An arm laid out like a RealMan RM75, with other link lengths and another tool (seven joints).
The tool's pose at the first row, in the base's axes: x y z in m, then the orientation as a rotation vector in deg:
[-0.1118 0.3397 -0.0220 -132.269 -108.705 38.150]
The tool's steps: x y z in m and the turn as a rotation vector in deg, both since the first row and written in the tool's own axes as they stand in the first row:
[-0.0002 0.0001 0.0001 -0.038 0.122 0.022]
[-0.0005 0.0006 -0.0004 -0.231 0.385 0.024]
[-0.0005 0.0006 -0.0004 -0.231 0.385 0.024]
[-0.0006 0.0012 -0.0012 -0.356 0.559 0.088]
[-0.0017 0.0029 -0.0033 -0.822 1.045 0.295]
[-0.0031 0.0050 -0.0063 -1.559 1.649 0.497]
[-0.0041 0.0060 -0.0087 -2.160 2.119 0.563]
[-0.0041 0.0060 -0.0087 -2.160 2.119 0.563]
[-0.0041 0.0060 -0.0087 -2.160 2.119 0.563]
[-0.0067 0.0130 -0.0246 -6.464 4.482 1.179]
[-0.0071 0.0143 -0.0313 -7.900 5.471 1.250]
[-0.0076 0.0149 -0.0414 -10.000 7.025 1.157]
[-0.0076 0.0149 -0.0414 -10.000 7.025 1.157]
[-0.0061 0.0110 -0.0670 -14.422 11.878 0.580]
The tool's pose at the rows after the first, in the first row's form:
[-0.1118 0.3395 -0.0221 -132.303 -108.660 37.966]
[-0.1112 0.3392 -0.0217 -132.391 -108.695 37.476]
[-0.1112 0.3392 -0.0217 -132.391 -108.695 37.476]
[-0.1103 0.3391 -0.0211 -132.517 -108.652 37.160]
[-0.1081 0.3381 -0.0195 -132.964 -108.588 36.187]
[-0.1053 0.3369 -0.0171 -133.546 -108.680 34.840]
[-0.1036 0.3362 -0.0150 -133.908 -108.861 33.756]
[-0.1036 0.3362 -0.0150 -133.908 -108.861 33.756]
[-0.1036 0.3362 -0.0150 -133.908 -108.861 33.756]
[-0.0915 0.3355 -0.0022 -136.689 -110.358 27.179]
[-0.0879 0.3362 0.0035 -137.388 -110.865 24.675]
[-0.0836 0.3377 0.0126 -138.121 -111.718 20.828]
[-0.0836 0.3377 0.0126 -138.121 -111.718 20.828]
[-0.0773 0.3454 0.0365 -138.626 -112.886 10.619]

